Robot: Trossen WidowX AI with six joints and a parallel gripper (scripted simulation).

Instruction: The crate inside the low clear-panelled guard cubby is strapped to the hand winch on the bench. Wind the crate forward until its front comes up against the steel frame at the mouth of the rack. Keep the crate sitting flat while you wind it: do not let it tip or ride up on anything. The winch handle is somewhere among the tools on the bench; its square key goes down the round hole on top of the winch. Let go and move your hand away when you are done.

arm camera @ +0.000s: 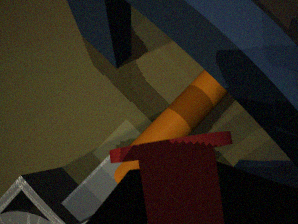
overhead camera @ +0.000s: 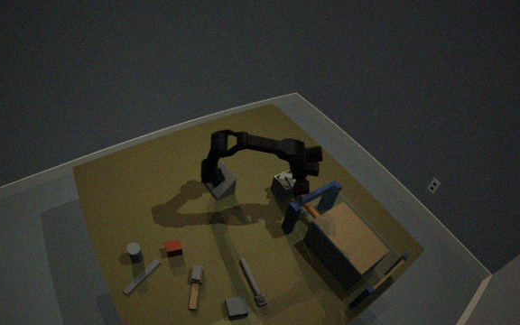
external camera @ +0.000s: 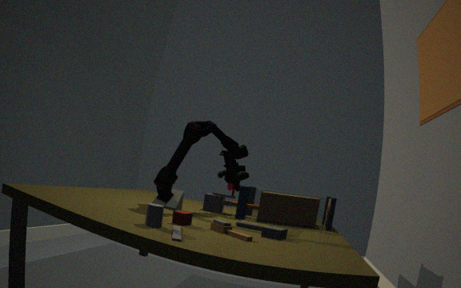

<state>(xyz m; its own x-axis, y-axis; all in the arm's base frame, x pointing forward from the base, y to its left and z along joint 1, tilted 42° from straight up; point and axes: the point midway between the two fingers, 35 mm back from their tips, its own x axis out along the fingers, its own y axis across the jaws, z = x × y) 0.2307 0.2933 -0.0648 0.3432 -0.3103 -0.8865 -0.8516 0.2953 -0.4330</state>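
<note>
My gripper tip is now 50 mm past the grey crank handle, 30 mm above it and 10 mm to the left of it. The rest, counted from my gripper tip: grey block 450 mm to the right, 320 mm ahead, 120 mm below; then grey winch 120 mm behind, 100 mm below, 20 mm to the right; then red grip 10 mm to the right, 10 mm behind.
</note>
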